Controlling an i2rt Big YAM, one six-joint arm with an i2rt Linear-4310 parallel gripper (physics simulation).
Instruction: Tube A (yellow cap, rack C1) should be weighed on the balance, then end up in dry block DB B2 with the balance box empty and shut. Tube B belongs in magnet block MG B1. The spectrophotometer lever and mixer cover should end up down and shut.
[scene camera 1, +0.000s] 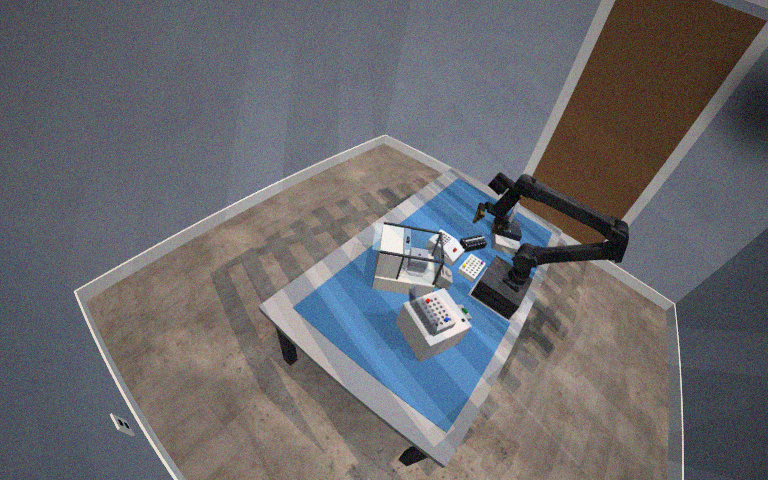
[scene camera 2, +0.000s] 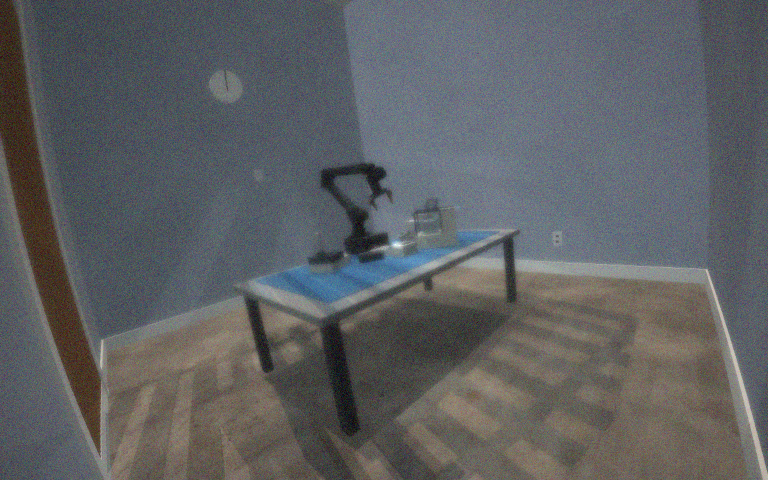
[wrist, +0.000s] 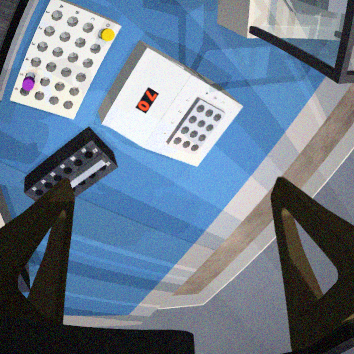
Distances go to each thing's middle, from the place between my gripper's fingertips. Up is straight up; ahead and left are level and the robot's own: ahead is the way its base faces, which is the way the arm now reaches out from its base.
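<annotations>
The glass-box balance (scene camera 1: 394, 272) is here, and my hand is 250 mm to the right of it, 150 mm above it and 160 mm short of it. There is also the balance box door (scene camera 1: 390, 238), which I see is 300 mm to the left of my hand, 220 mm ahead of it and 50 mm below it.
</annotations>
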